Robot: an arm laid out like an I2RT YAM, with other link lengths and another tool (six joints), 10 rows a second.
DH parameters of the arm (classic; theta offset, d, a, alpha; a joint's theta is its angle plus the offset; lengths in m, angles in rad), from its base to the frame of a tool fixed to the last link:
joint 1: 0 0.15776 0.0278 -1.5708
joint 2: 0 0 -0.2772 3.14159
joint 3: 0.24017 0 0.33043 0
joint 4: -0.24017 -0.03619 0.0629 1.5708
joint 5: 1.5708 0.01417 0 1.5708
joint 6: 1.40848 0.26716 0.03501 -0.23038
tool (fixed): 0 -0.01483 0 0
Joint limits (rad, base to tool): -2.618..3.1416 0..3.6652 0..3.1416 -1.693..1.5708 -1.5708..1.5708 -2.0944..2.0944
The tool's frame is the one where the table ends.
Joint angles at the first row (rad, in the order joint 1, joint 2, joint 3, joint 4, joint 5, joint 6):
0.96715, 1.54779, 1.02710, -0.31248, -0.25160, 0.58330
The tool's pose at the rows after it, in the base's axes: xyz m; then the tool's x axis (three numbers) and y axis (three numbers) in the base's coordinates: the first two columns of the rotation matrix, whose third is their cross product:
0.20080 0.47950 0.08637 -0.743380 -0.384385 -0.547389 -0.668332 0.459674 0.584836
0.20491 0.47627 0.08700 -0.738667 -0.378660 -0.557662 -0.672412 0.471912 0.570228
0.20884 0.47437 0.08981 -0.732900 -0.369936 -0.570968 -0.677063 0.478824 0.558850
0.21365 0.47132 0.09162 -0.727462 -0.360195 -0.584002 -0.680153 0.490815 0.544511
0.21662 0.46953 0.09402 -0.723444 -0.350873 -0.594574 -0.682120 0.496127 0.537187
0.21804 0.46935 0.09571 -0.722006 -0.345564 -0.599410 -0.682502 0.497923 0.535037
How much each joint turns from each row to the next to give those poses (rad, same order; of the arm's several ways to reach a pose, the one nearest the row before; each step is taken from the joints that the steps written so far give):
0.00090, -0.00725, -0.00530, 0.00260, 0.01423, -0.00308
0.00047, -0.00938, -0.00563, 0.00003, 0.02204, -0.00257
0.00021, -0.01203, -0.00591, 0.00440, 0.01788, -0.00126
0.00016, -0.01187, -0.00730, 0.00397, 0.02335, -0.00066
-0.00038, -0.01177, -0.00776, 0.00610, 0.01334, 0.00090
0.00002, -0.00444, -0.00156, 0.00279, 0.00539, 0.00165

